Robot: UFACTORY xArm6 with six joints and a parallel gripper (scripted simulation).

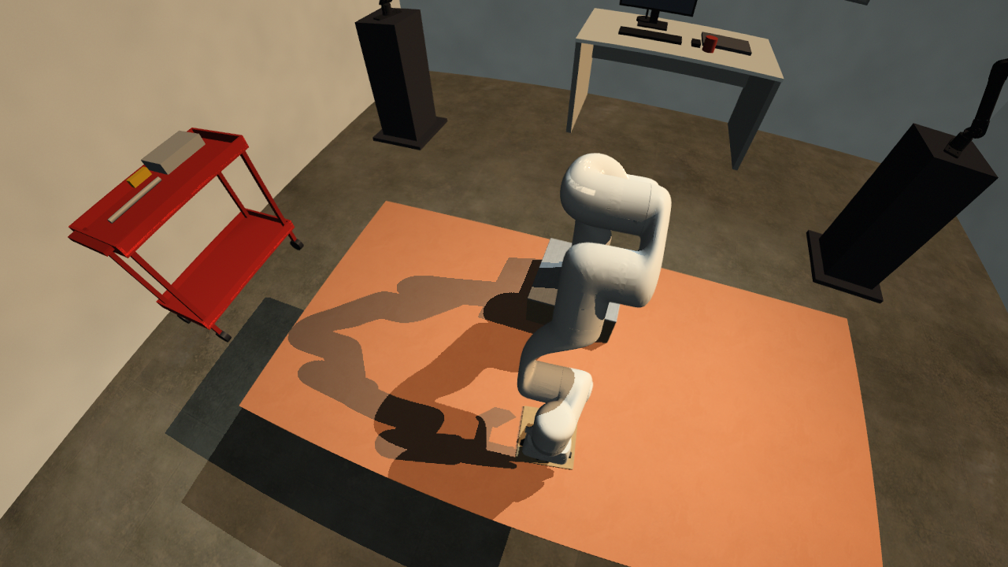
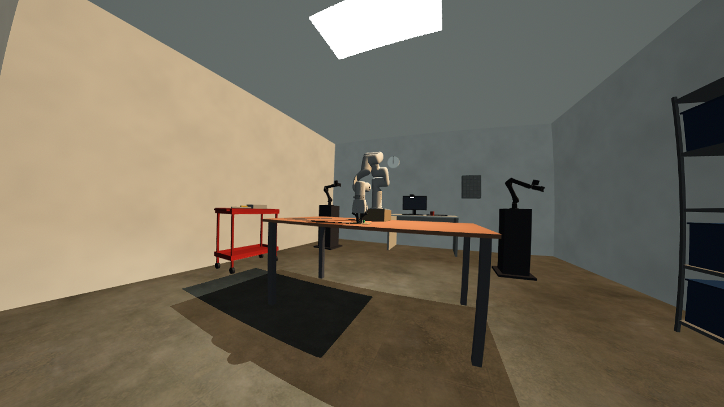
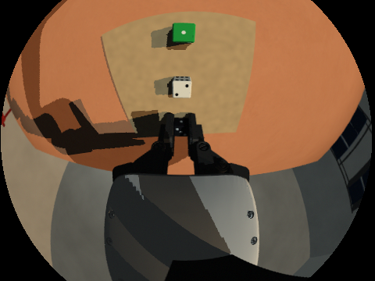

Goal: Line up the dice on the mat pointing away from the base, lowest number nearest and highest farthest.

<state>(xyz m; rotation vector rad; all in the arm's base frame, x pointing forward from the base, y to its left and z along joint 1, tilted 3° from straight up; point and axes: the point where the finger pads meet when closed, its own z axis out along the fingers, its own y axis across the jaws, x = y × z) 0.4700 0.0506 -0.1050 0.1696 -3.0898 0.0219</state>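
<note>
Right now my hand is 10 mm above the black die. Also, from my hand: green die (100 mm behind, 10 mm to the right, 10 mm below); white die (50 mm behind, 10 mm to the right, 10 mm below); tan mat (50 mm behind, 20 mm below, 10 mm to the right).
</note>
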